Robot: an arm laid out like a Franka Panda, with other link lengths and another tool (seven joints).
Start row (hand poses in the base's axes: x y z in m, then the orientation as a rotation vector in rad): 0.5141 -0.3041 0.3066 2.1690 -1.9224 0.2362
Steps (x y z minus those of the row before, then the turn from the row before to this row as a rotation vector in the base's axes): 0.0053 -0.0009 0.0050 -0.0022 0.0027 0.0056; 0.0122 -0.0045 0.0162 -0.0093 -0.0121 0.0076; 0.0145 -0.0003 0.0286 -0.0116 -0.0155 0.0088; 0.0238 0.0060 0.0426 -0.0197 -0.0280 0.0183; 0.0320 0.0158 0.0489 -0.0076 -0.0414 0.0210; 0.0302 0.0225 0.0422 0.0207 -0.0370 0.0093; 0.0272 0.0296 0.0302 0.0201 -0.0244 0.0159; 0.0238 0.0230 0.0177 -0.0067 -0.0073 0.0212; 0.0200 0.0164 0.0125 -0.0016 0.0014 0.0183
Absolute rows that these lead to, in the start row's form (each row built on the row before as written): 0.5194 -0.3050 0.3116 2.1725 -1.9140 0.2361; 0.5316 -0.3095 0.3278 2.1777 -1.9076 0.2596; 0.5461 -0.3098 0.3564 2.1834 -1.9003 0.2892; 0.5699 -0.3038 0.3990 2.1963 -1.8848 0.3421; 0.6019 -0.2880 0.4479 2.2221 -1.8795 0.4008; 0.6321 -0.2655 0.4901 2.2526 -1.9008 0.4288; 0.6593 -0.2359 0.5203 2.2869 -1.9085 0.4434; 0.6831 -0.2129 0.5380 2.3065 -1.8849 0.4606; 0.7031 -0.1965 0.5505 2.3243 -1.8636 0.4623
